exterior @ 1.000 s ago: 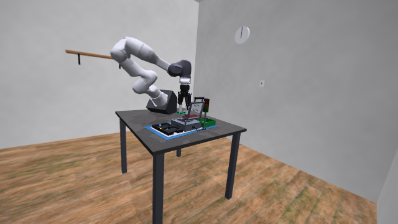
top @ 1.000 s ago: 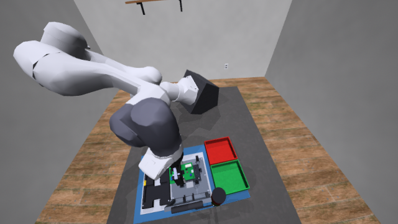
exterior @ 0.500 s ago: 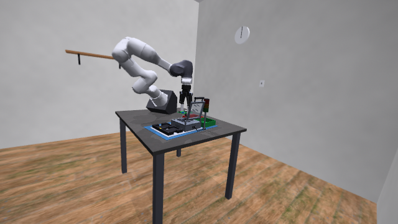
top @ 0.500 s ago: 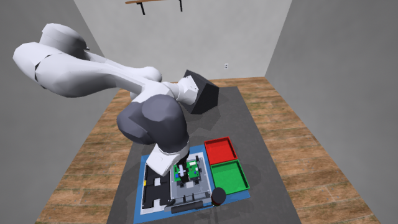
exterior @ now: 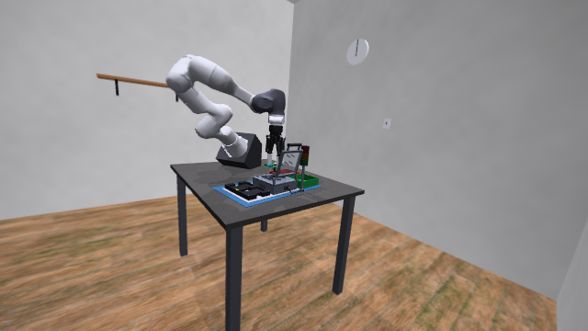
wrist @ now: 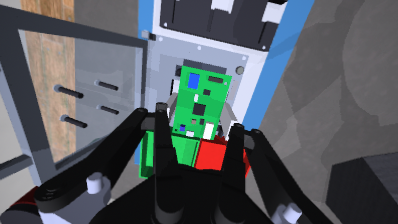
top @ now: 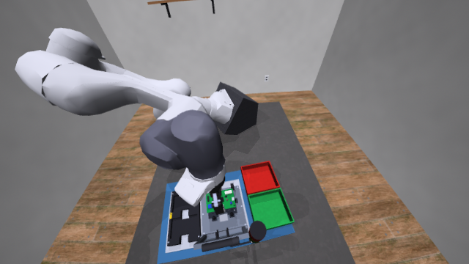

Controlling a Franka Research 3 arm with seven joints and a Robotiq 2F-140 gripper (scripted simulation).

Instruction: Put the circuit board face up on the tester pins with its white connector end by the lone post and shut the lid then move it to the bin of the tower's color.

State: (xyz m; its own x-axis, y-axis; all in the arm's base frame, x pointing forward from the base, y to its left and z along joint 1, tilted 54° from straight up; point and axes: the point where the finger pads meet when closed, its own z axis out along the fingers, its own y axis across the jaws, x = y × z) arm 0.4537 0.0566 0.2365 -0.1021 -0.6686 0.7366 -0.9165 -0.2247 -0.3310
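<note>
Right now the green circuit board is 20 mm below my hand. From my hand the other things lie so: latch hook (70 mm below, 60 mm to the left, 50 mm behind); clear lid (130 mm ahead, 30 mm above, 20 mm to the right); dark plate (80 mm below, 10 mm ahead).
</note>
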